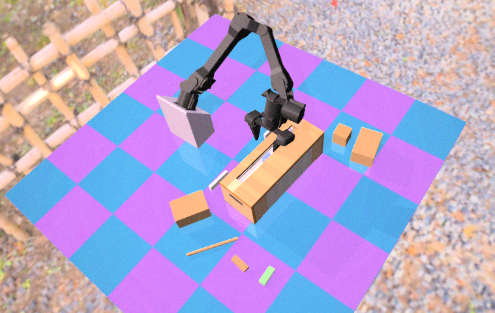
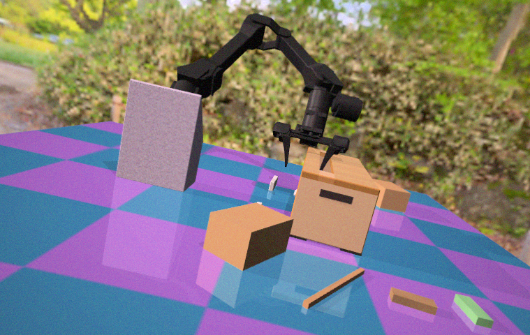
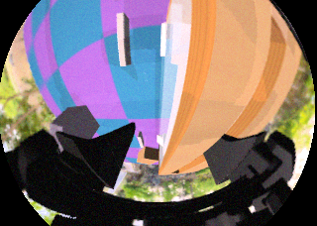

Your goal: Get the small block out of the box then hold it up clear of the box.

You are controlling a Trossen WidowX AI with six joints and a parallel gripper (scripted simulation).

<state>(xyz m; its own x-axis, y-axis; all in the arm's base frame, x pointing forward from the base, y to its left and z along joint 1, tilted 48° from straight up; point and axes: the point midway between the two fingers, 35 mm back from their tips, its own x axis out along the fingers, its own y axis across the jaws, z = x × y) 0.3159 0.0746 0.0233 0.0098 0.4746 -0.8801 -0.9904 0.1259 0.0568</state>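
Right now the wooden box is 40 mm to the right of my gripper tip, 30 mm ahead of it and 20 mm below it. Also, from my gripper tip: green tile: 370 mm to the right, 250 mm ahead, 80 mm below; thin stick: 390 mm to the right, 80 mm below, 40 mm ahead; bluish block: 40 mm to the right, 40 mm ahead.
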